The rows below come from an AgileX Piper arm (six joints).
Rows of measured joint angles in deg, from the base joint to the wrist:
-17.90, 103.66, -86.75, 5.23, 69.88, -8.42
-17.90, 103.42, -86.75, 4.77, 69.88, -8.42
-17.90, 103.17, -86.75, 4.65, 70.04, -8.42
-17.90, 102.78, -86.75, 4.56, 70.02, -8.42
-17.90, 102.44, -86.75, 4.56, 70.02, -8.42
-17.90, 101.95, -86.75, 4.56, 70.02, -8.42
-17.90, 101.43, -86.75, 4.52, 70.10, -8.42
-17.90, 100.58, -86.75, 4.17, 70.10, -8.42
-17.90, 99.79, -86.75, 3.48, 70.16, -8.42
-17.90, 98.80, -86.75, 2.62, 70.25, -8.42
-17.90, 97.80, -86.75, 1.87, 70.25, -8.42
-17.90, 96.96, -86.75, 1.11, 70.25, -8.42
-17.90, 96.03, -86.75, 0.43, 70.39, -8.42
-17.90, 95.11, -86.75, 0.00, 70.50, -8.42
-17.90, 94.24, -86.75, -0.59, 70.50, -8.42
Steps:
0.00, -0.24, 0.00, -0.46, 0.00, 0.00
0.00, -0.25, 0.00, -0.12, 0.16, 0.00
0.00, -0.39, 0.00, -0.09, -0.02, 0.00
0.00, -0.34, 0.00, 0.00, 0.00, 0.00
0.00, -0.49, 0.00, 0.00, 0.00, 0.00
0.00, -0.52, 0.00, -0.04, 0.08, 0.00
0.00, -0.85, 0.00, -0.35, 0.00, 0.00
0.00, -0.79, 0.00, -0.69, 0.06, 0.00
0.00, -0.99, 0.00, -0.86, 0.09, 0.00
0.00, -1.00, 0.00, -0.75, 0.00, 0.00
0.00, -0.84, 0.00, -0.76, 0.00, 0.00
0.00, -0.93, 0.00, -0.68, 0.14, 0.00
0.00, -0.92, 0.00, -0.43, 0.11, 0.00
0.00, -0.87, 0.00, -0.59, 0.00, 0.00

